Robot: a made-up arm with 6 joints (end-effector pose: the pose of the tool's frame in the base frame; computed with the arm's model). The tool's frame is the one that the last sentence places.
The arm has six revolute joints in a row. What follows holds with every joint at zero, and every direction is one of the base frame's.
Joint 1 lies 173.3 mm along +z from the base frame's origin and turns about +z.
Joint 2 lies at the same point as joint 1 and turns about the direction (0, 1, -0.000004).
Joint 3 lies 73.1 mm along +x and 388.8 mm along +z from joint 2 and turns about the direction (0, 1, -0.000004).
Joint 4 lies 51.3 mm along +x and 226.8 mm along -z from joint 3 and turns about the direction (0, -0.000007, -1).
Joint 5 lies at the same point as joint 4 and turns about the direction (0, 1, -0.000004).
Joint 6 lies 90.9 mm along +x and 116 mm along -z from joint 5 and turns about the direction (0, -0.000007, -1).
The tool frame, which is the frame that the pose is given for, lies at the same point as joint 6; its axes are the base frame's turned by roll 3.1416, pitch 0 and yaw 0 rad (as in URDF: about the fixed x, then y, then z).
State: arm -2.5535 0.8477 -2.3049 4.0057 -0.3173 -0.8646
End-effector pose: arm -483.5 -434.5 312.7 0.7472 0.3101 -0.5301 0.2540
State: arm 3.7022 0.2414 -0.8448 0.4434 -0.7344 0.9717
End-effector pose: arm -420.3 -190.3 429.4 -0.3710 -0.7044 0.4091 0.4459
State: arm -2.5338 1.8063 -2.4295 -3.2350 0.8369 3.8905
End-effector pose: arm -524.2 -367.5 -245.9 -0.0062 -0.7457 0.4219 0.5156
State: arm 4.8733 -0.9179 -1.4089 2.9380 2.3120 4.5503
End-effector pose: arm -9.4 243.2 757.4 -0.0086 0.6846 0.7288 0.0012
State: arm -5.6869 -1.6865 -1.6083 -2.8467 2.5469 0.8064
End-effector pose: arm -478.3 -373.9 352.2 0.0348 -0.9742 0.1808 0.1308
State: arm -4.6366 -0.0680 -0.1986 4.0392 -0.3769 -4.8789
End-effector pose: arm -106.7 91.0 268.2 -0.2999 -0.9427 0.0434 0.1393
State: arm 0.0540 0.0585 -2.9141 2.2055 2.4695 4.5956
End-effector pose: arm 13.0 116.3 780.4 0.3205 -0.8489 -0.3591 0.2185
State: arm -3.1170 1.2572 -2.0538 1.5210 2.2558 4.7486
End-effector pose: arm -579.3 -161.5 98.7 0.3578 -0.4057 0.8324 0.1202
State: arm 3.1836 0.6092 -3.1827 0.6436 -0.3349 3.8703
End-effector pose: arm -323.3 60.9 789.6 0.0575 -0.1671 -0.7662 0.6179
